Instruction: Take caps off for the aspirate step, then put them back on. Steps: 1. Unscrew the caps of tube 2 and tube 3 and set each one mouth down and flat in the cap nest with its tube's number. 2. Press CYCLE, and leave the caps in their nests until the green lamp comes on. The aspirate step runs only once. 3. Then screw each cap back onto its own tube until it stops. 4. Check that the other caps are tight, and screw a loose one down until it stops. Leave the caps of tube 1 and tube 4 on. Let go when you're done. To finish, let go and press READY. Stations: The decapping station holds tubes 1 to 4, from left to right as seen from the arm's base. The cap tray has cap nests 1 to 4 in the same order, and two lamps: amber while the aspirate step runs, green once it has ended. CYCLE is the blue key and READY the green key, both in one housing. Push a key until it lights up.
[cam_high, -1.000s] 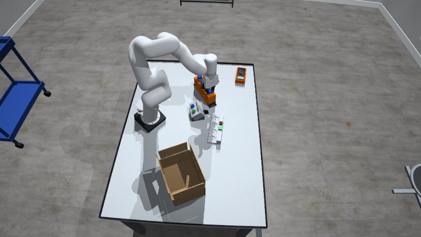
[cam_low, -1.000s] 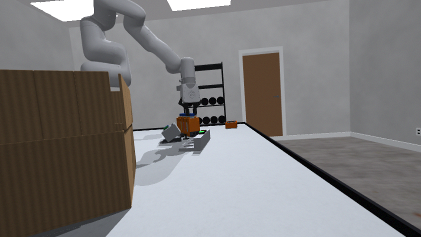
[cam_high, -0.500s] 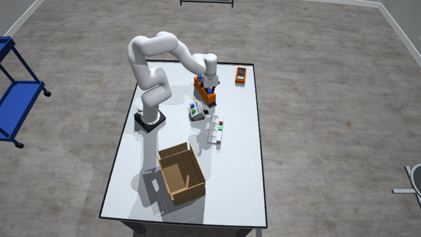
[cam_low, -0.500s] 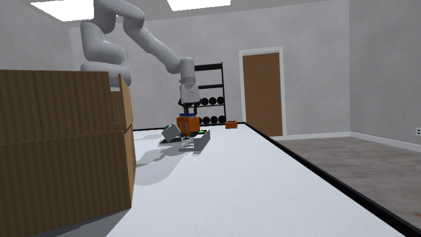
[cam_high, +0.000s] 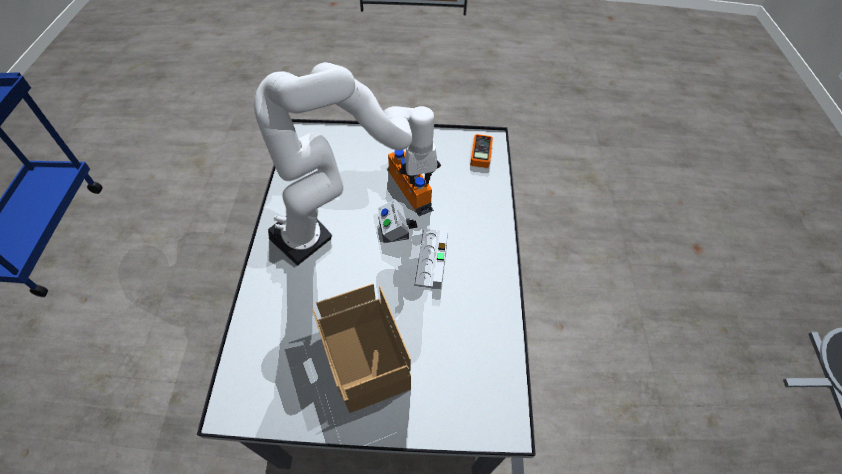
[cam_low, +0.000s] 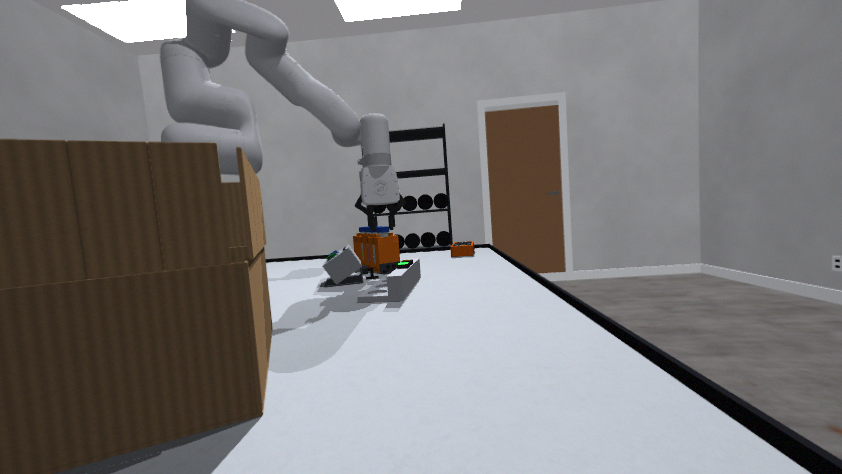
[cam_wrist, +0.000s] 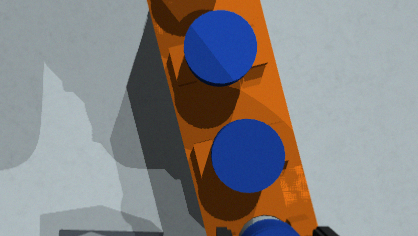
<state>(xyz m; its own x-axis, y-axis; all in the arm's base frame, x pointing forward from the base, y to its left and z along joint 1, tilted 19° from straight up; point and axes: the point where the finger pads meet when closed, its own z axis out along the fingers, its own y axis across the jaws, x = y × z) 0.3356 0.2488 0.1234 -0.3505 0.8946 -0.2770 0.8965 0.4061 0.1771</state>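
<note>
Now: hand 90 mm past the green key, 150 mm to the left of it and 60 mm above it. Also, from my hand: blue cap 60 mm behind, 90 mm to the left, 20 mm below; then blue key 110 mm behind, 110 mm to the right, 60 mm below; then grey key housing 80 mm behind, 130 mm to the right, 80 mm below.
</note>
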